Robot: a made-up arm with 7 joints. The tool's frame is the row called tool. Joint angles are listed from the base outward.
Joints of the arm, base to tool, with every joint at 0 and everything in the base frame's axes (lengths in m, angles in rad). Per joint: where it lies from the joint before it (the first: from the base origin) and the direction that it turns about. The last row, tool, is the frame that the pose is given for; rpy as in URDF.
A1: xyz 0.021 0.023 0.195 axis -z
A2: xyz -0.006 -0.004 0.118 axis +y
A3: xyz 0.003 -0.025 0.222 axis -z
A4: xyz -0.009 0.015 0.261 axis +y
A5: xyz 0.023 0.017 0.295 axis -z
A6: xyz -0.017 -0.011 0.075 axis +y
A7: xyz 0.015 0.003 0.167 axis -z
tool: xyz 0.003 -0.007 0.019 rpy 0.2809 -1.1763 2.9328
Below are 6 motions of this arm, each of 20 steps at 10 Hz.
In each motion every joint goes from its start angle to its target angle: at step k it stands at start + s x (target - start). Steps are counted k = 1, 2, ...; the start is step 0. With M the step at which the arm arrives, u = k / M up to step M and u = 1 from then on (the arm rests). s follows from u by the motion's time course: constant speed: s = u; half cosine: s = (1 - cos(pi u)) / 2; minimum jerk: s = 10 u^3 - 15 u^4 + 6 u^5.
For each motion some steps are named. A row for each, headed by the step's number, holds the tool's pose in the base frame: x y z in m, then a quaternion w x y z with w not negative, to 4 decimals.
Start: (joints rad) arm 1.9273 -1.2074 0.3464 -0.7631 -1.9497 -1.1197 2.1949
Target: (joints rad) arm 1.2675 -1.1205 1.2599 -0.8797 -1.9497 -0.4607 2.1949
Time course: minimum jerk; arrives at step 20
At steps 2, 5, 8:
2: 0.2798 0.9188 0.3606 0.5392 -0.2685 0.0261 0.7978
5: 0.2591 0.9293 0.3586 0.5471 -0.3150 0.0206 0.7753
8: 0.2161 0.9472 0.3689 0.5679 -0.4092 -0.0080 0.7141

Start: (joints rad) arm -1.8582 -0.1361 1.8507 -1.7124 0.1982 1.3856 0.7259
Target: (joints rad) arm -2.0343 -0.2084 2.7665 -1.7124 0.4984 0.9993 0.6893
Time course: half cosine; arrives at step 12
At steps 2, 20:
2: -0.3528 -0.0554 0.9334 0.2076 0.4550 -0.3374 0.7975
20: -0.2904 0.2067 0.9518 0.4288 0.1929 -0.5578 0.6839

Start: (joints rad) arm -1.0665 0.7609 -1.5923 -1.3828 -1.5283 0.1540 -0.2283
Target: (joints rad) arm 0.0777 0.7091 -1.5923 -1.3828 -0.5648 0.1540 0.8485
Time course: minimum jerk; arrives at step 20
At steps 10, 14, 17, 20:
10: 0.6402 -0.2922 0.8063 0.8594 0.0645 0.0288 -0.5065
14: 0.4768 -0.5017 0.8071 0.6596 -0.1970 0.1921 -0.6994
17: 0.3888 -0.5664 0.8068 0.5465 -0.2802 0.2792 -0.7382
20: 0.3704 -0.5773 0.8067 0.5229 -0.2944 0.2972 -0.7426

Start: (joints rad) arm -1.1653 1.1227 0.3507 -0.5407 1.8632 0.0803 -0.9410
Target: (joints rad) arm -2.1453 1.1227 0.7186 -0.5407 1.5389 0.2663 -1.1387
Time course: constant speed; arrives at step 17
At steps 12, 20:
12: -0.3100 0.7139 0.9386 0.1561 -0.4423 -0.4925 -0.7332
20: -0.5068 0.5895 0.9245 0.2796 -0.3630 -0.5655 -0.6857

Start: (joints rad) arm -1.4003 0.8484 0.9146 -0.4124 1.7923 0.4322 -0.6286
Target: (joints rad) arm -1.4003 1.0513 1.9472 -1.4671 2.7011 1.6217 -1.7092
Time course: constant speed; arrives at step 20
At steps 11, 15, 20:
11: -0.2799 0.5407 0.7798 0.1338 -0.1158 0.1782 -0.9680
15: -0.2948 0.5060 0.6058 0.3151 0.0933 0.1065 -0.9384
20: -0.2283 0.4533 0.4173 0.5127 0.3414 -0.0525 -0.7860

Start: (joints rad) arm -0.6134 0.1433 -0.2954 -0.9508 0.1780 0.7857 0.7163
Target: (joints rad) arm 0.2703 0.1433 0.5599 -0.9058 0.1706 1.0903 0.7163
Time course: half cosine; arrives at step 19
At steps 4, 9, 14, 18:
4: -0.0901 -0.1553 1.2346 0.0221 0.6069 -0.0184 0.7943
9: -0.1390 -0.0187 1.2364 0.2784 0.6127 -0.1626 0.7216
14: -0.0870 0.1090 1.2314 0.5040 0.5723 -0.3286 0.5573
18: -0.0441 0.1406 1.2277 0.5744 0.5404 -0.3957 0.4706

